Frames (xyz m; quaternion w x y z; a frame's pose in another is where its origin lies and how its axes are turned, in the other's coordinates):
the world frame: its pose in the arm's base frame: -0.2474 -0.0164 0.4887 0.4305 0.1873 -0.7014 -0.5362
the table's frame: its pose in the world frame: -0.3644 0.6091 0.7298 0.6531 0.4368 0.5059 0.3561
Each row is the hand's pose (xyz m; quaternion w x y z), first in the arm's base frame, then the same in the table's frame.
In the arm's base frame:
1: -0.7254 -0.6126 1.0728 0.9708 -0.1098 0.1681 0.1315
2: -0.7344 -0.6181 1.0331 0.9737 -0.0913 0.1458 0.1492
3: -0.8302 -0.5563 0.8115 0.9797 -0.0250 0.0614 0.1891
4: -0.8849 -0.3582 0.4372 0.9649 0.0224 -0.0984 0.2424
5: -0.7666 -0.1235 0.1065 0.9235 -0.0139 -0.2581 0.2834
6: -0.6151 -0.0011 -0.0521 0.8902 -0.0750 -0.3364 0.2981
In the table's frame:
1: 0.2131 -0.8481 1.2650 0.6228 -0.2985 0.7167 -0.0966
2: 0.1730 -0.8569 1.2673 0.6468 -0.2807 0.7038 -0.0867
3: -0.0708 -0.8109 1.2444 0.7271 -0.2289 0.6439 -0.0660
4: -0.4524 -0.7390 1.0668 0.8292 -0.1924 0.5248 0.0041
5: -0.7377 -0.7445 0.7553 0.8811 -0.2162 0.4044 0.1157
6: -0.8437 -0.8032 0.5353 0.8813 -0.2587 0.3454 0.1925

